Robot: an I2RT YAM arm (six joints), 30 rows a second.
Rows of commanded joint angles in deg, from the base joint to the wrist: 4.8 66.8 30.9 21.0 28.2 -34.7; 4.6 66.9 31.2 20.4 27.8 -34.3; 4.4 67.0 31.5 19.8 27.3 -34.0; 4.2 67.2 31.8 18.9 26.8 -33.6; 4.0 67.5 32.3 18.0 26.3 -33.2; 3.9 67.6 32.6 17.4 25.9 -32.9; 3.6 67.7 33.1 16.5 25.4 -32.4; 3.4 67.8 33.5 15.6 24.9 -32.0; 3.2 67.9 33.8 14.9 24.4 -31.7; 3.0 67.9 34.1 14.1 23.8 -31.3; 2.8 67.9 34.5 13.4 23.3 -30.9; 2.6 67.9 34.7 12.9 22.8 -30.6; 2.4 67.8 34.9 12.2 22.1 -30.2; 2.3 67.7 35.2 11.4 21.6 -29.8; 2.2 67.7 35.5 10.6 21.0 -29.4; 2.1 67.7 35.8 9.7 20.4 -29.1; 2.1 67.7 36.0 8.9 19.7 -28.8; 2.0 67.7 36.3 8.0 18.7 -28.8
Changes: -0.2 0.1 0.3 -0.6 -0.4 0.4; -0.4 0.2 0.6 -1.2 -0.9 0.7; -0.6 0.4 0.9 -2.1 -1.4 1.1; -0.8 0.7 1.4 -3.0 -1.9 1.5; -0.9 0.8 1.7 -3.6 -2.3 1.8; -1.2 0.9 2.2 -4.5 -2.8 2.3; -1.4 1.0 2.6 -5.4 -3.3 2.7; -1.6 1.1 2.9 -6.1 -3.8 3.0; -1.8 1.1 3.2 -6.9 -4.4 3.4; -2.0 1.1 3.6 -7.6 -4.9 3.8; -2.2 1.1 3.8 -8.1 -5.4 4.1; -2.4 1.0 4.0 -8.8 -6.1 4.5; -2.5 0.9 4.3 -9.6 -6.6 4.9; -2.6 0.9 4.6 -10.4 -7.2 5.3; -2.7 0.9 4.9 -11.3 -7.8 5.6; -2.7 0.9 5.1 -12.1 -8.5 5.9; -2.8 0.9 5.4 -13.0 -9.5 5.9
